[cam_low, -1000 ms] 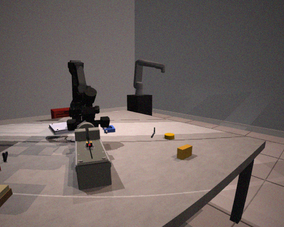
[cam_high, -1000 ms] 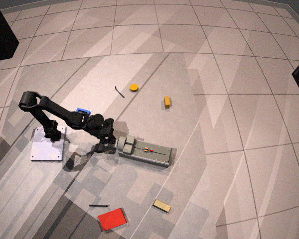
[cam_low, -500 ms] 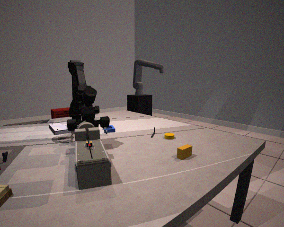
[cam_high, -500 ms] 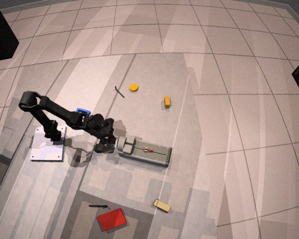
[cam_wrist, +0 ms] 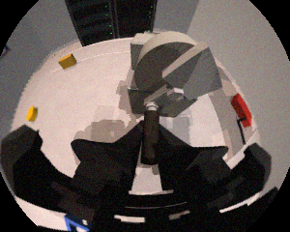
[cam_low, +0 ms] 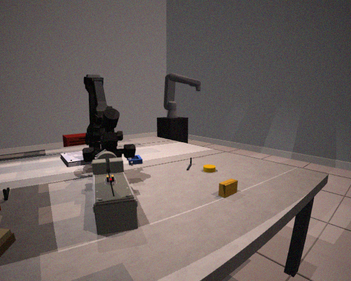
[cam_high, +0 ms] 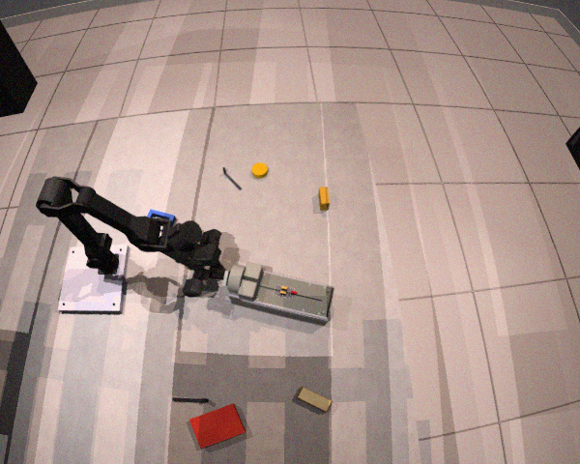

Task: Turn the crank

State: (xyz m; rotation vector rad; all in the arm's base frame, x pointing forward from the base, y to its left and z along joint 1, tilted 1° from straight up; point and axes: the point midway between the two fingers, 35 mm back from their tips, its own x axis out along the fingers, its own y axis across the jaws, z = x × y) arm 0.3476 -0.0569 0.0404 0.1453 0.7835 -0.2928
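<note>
The dark crank handle lies 2 cm behind my gripper tip, 1 cm to the left of it and 2 cm above it. From my gripper tip the other things lie so: blue block 21 cm behind, 20 cm to the left, 3 cm below; then bent black rod 36 cm to the left, 3 cm below; then red pointer 18 cm ahead, 7 cm to the right, 4 cm above.
</note>
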